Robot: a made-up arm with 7 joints.
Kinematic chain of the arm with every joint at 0, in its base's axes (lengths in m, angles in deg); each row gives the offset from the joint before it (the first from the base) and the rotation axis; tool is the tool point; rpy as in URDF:
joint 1: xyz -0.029 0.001 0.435 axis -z
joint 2: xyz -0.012 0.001 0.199 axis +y
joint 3: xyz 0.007 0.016 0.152 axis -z
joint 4: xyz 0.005 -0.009 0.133 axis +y
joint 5: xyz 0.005 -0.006 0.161 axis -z
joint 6: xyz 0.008 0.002 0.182 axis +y
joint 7: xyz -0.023 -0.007 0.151 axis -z
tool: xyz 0 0.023 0.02 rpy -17.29 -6.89 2.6
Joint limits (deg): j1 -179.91..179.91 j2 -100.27..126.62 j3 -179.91..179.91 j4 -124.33..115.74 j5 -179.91..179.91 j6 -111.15..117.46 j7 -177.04..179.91
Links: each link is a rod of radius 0.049 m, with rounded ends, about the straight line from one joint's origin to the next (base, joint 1, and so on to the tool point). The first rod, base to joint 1, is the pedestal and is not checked.
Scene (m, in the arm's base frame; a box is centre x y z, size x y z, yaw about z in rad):
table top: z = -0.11
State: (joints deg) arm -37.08 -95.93 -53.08 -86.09 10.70 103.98 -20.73
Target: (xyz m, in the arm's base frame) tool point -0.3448 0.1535 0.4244
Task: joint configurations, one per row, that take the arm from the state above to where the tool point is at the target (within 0.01 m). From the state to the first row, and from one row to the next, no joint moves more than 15 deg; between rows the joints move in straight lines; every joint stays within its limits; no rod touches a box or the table.
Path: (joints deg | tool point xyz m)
1: -24.67 -89.28 -41.44 -95.65 -0.81 107.35 -18.70 | -0.3568 -0.3696 0.3943
2: -12.27 -82.62 -29.80 -105.21 -12.33 110.72 -16.66 | -0.4160 -0.2036 0.3763
3: 0.14 -75.97 -18.16 -114.77 -23.84 114.09 -14.63 | -0.4163 -0.0167 0.3853
4: 12.54 -69.31 -6.52 -124.33 -35.35 117.46 -12.59 | -0.3448 0.1535 0.4244

